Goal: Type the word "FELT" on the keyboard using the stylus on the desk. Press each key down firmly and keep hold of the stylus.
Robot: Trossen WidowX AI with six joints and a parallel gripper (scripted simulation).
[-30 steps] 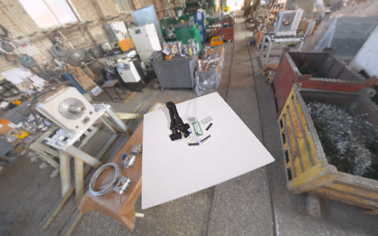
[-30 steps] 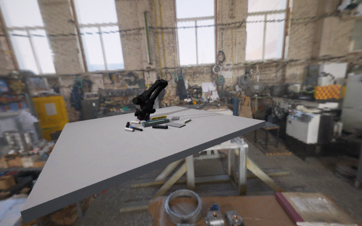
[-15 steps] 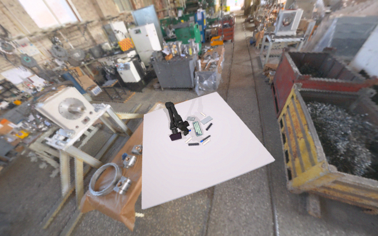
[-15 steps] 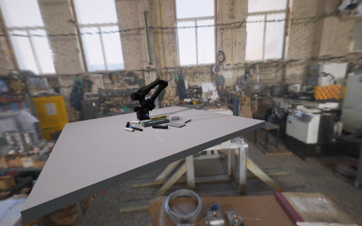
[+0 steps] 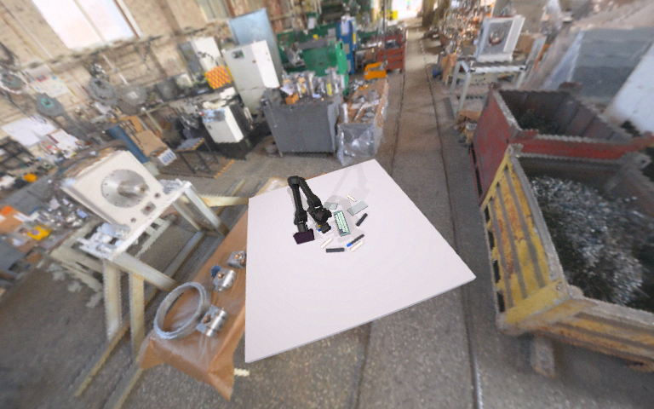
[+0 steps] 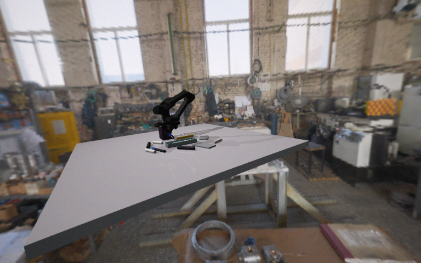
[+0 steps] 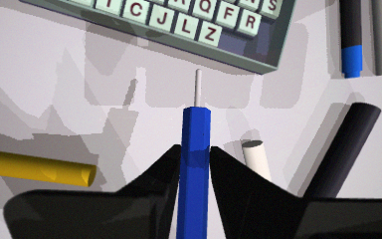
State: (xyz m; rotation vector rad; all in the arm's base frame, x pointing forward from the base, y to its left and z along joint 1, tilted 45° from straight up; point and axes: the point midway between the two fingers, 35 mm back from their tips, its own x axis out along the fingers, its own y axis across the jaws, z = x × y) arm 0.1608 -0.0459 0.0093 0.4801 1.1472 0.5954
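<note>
The blue stylus lies 10 mm ahead of my gripper tip. From my gripper tip the other things lie so: stylus tip: 40 mm ahead, 10 mm to the left, 10 mm below; then blue-tipped black pen: 140 mm ahead, 140 mm to the right, 50 mm below; then yellow pencil: 60 mm behind, 140 mm to the left, 50 mm below.
</note>
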